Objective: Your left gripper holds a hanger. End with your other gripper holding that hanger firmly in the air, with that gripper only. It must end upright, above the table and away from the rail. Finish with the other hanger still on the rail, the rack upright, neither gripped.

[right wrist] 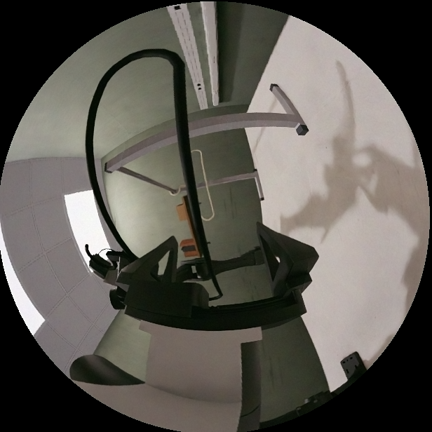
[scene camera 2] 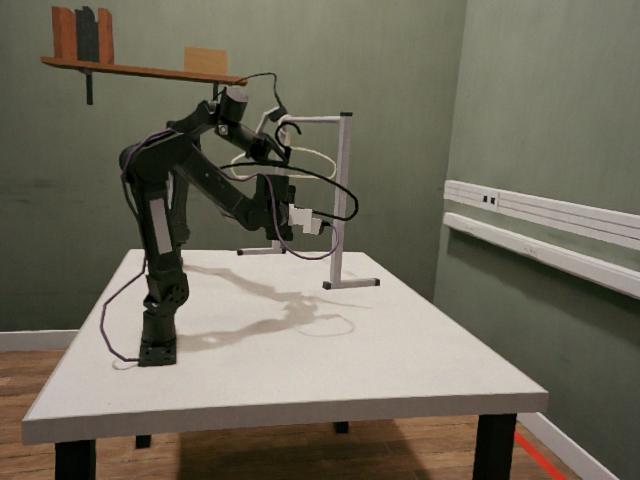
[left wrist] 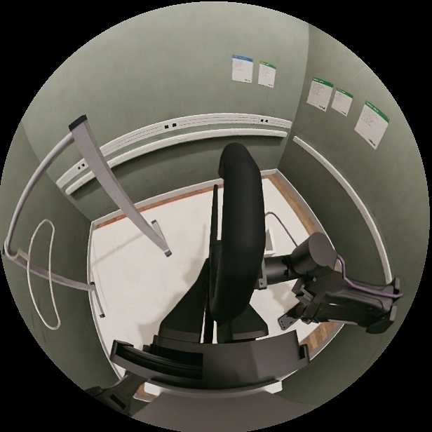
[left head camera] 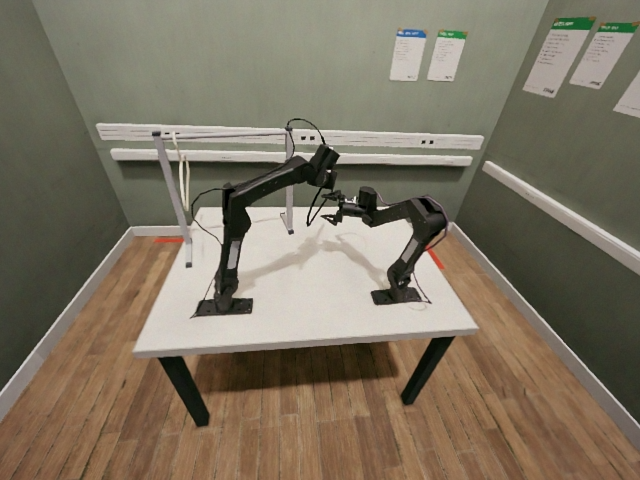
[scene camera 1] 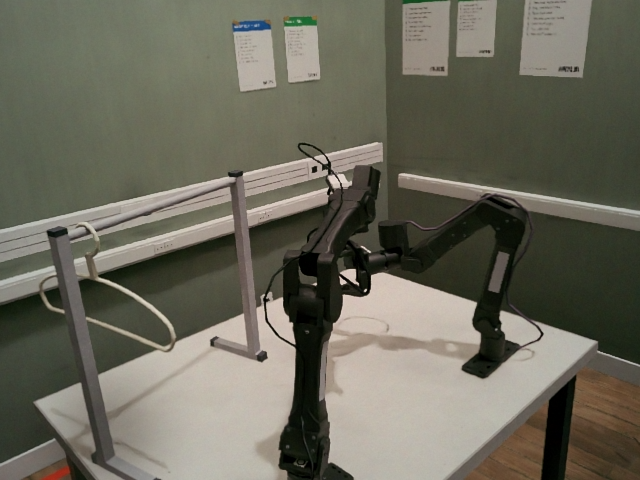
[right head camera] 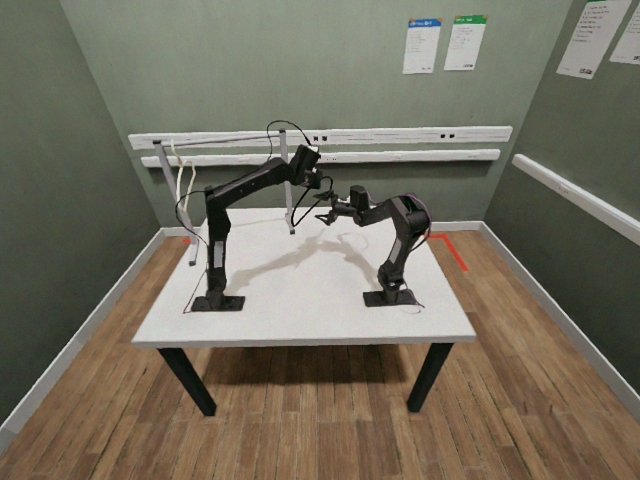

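Seen in the pictures: left gripper, between the fingertips: (scene camera 2: 288,163) (right head camera: 317,179); right gripper, between the fingertips: (left head camera: 320,206) (right head camera: 313,206); left arm's base, origin of its link: (left head camera: 225,307) (right head camera: 218,304); right arm's base, origin of its link: (scene camera 2: 158,346) (left head camera: 395,296) (scene camera 1: 491,358) (right head camera: 389,298).
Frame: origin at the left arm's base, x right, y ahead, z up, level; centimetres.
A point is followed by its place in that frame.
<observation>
The black hanger (scene camera 2: 356,201) @(x 46.4, y 48.2, z 29.4 cm) (right wrist: 181,100) (left wrist: 242,215) is in the air beside the rail, hook up and somewhat tilted in scene camera 2. My left gripper (scene camera 2: 286,156) @(x 39.5, y 31.1, z 37.7 cm) is shut on it below the hook. My right gripper (left head camera: 330,206) @(x 37.8, y 31.4, z 25.4 cm) (right head camera: 323,206) @(x 37.8, y 31.4, z 25.4 cm) (right wrist: 214,233) is open, lower than the left one; in the right wrist view the hanger's bar runs between its spread fingers, but contact cannot be told. The cream hanger (scene camera 1: 92,266) @(x -17.3, y 38.5, z 43.2 cm) (left wrist: 29,262) hangs on the rail of the grey rack (left head camera: 289,191) @(x 25.0, y 48.2, z 23.6 cm) (scene camera 1: 245,268) @(x 24.0, y 48.2, z 27.2 cm) (scene camera 2: 341,206) @(x 26.2, y 49.6, z 25.4 cm), which stands upright.
The rack's near-side post and foot stand close to the black hanger in the right wrist view. The two grippers and forearms are close together above the middle of the white table (left head camera: 310,320) @(x 31.3, y -7.7, z 0.0 cm). Cables loop from both arms. A wall shelf (scene camera 2: 144,70) shows behind.
</observation>
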